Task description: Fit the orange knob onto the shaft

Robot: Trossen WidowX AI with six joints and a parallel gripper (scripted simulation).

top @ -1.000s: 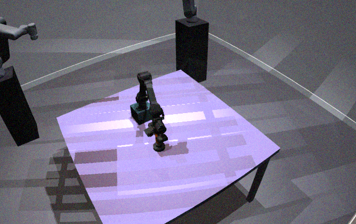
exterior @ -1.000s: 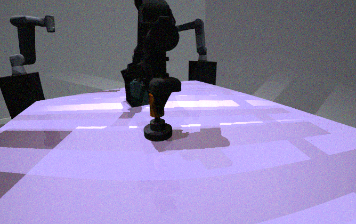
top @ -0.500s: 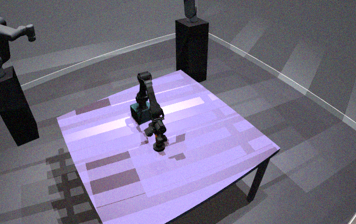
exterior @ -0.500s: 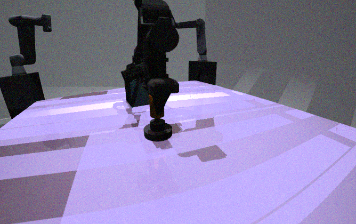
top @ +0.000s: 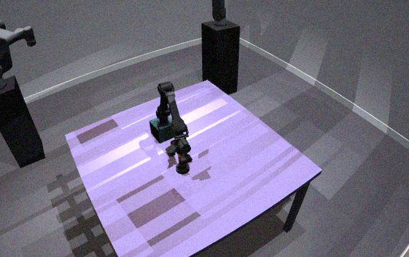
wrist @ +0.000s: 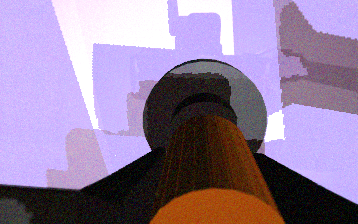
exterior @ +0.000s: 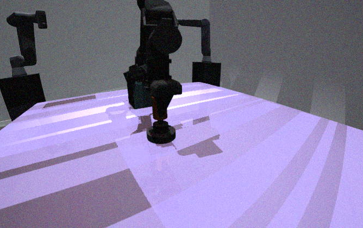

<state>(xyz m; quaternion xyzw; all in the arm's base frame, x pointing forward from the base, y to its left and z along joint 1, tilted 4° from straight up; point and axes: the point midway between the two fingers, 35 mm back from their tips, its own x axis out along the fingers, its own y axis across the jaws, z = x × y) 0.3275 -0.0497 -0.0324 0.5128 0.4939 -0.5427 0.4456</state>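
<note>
Right now the orange knob is 20 mm above my gripper tip. Also, from my gripper tip: dark round pedestal: 40 mm below.
</note>
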